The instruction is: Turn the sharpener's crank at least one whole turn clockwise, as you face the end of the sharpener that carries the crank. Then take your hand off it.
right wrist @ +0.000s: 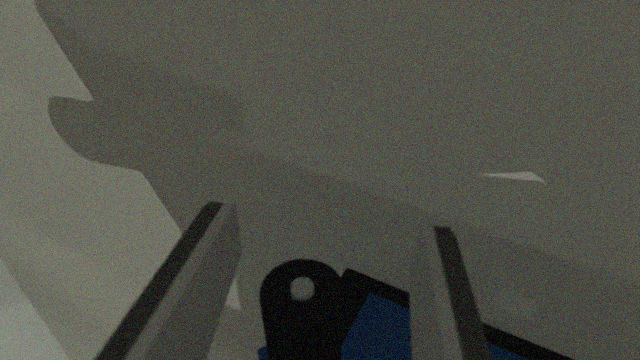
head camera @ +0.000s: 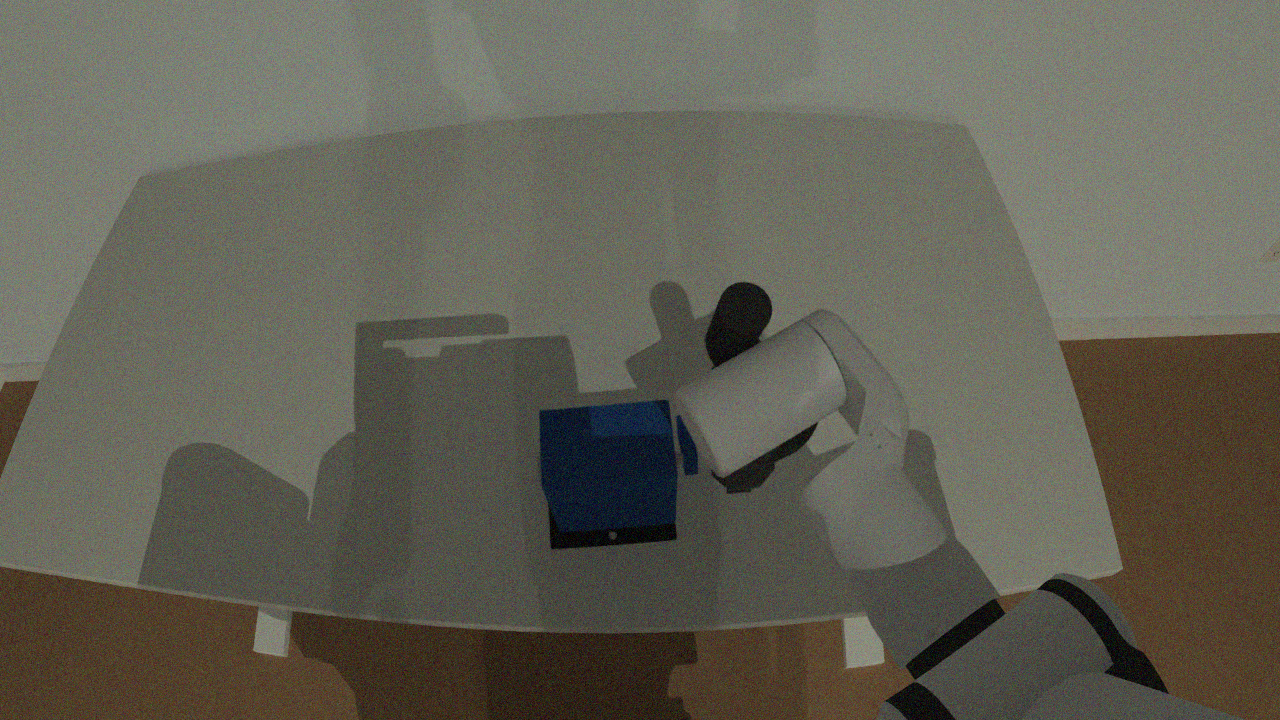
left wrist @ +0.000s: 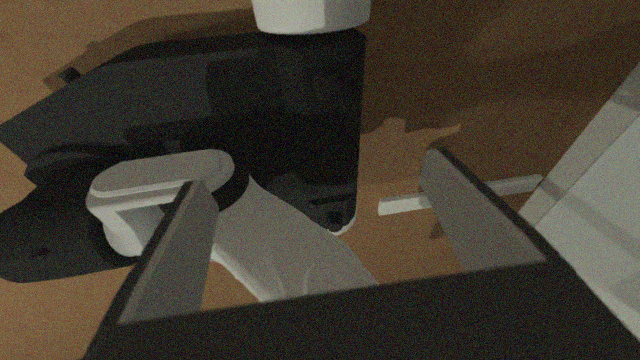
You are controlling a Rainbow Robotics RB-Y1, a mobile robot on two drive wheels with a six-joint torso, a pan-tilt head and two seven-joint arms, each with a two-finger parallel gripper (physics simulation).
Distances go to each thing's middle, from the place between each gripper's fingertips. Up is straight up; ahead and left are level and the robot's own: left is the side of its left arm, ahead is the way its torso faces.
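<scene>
Blue sharpener (head camera: 609, 474): my left gripper is 240 mm to the left of it, 420 mm short of it and 270 mm below it.
My right hand is 90 mm to the right of the blue sharpener, 50 mm past it and 20 mm below it. By its middle, the blue sharpener is nearer to my right hand than to my left gripper.
</scene>
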